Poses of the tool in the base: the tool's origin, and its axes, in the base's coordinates. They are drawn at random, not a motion.
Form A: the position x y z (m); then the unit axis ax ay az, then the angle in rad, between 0 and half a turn.
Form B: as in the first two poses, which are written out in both.
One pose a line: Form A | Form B
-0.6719 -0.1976 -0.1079 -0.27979 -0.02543 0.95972 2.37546 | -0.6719 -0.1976 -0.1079 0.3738 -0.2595 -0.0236 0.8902
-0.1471 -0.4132 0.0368 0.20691 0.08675 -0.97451 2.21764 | -0.1471 -0.4132 0.0368 0.4457 0.1852 0.0777 -0.8724
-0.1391 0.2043 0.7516 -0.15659 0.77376 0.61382 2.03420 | -0.1391 0.2043 0.7516 0.5258 -0.1332 0.6581 0.5221
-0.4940 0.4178 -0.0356 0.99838 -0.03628 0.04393 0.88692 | -0.4940 0.4178 -0.0356 0.9033 0.4284 -0.0156 0.0188
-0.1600 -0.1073 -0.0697 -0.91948 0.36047 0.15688 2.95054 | -0.1600 -0.1073 -0.0697 0.0954 -0.9153 0.3588 0.1562
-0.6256 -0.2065 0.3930 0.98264 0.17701 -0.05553 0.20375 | -0.6256 -0.2065 0.3930 0.9948 0.0999 0.0180 -0.0056
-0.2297 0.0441 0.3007 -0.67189 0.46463 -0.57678 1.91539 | -0.2297 0.0441 0.3007 0.5754 -0.5495 0.3800 -0.4717
